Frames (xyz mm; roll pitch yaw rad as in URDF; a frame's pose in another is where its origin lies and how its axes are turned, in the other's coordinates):
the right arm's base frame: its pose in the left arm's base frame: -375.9 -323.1 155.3 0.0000 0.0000 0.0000
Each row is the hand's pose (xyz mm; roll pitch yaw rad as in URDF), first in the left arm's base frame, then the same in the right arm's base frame.
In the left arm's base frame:
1: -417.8 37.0 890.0 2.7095 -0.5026 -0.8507
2: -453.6 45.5 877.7 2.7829 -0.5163 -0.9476
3: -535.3 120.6 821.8 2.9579 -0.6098 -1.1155
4: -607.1 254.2 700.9 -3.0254 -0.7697 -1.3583
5: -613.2 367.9 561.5 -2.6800 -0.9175 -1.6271
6: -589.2 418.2 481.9 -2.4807 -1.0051 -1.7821
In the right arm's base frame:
1: -41.9 360.1 734.7 2.7095 -0.5026 -0.8507
2: -77.7 368.6 722.4 2.7829 -0.5163 -0.9476
3: -159.4 443.7 666.5 2.9579 -0.6098 -1.1155
4: -231.2 577.3 545.6 -3.0254 -0.7697 -1.3583
5: -237.3 691.0 406.2 -2.6800 -0.9175 -1.6271
6: -213.3 741.3 326.6 -2.4807 -1.0051 -1.7821

